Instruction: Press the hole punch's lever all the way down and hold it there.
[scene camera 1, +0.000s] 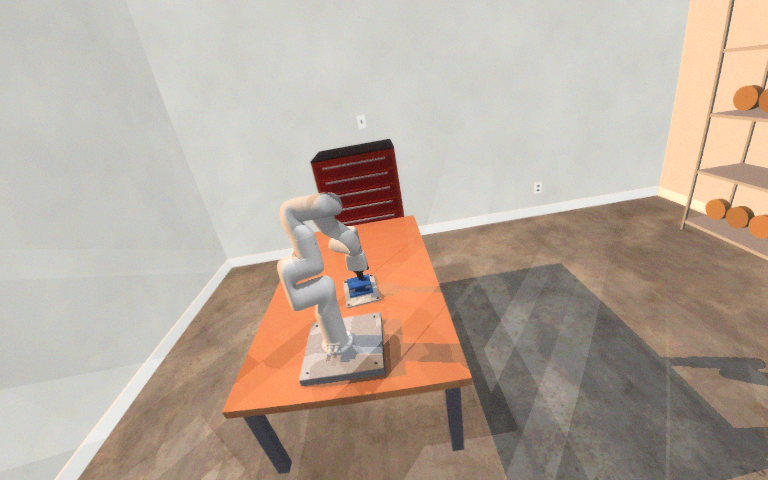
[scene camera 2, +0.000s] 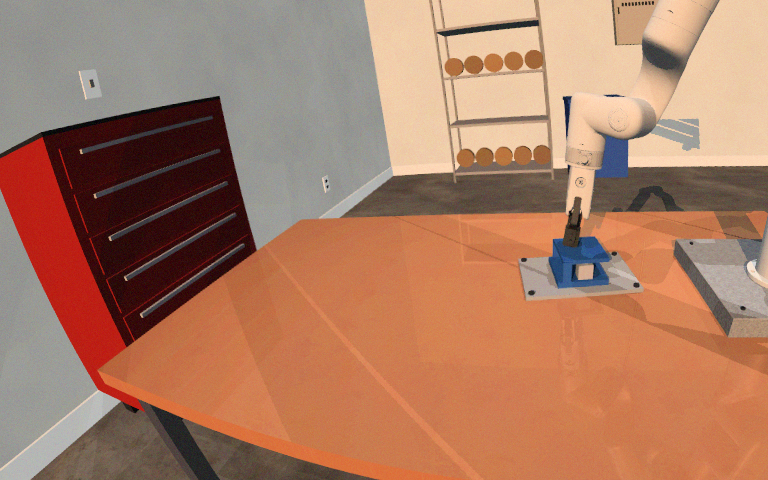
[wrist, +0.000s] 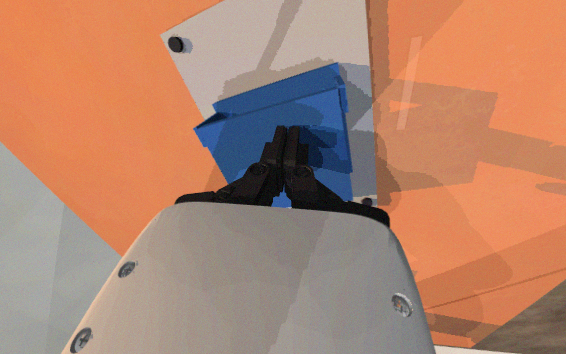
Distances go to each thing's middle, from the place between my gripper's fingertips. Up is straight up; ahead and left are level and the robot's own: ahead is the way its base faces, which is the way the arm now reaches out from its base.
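Measured from my hand, the blue lever (scene camera 2: 589, 250) is 2 cm below, 2 cm behind and 1 cm to the left. Pale mounting plate (scene camera 2: 538, 280), also from my hand: 6 cm below, 1 cm to the left, 2 cm behind.
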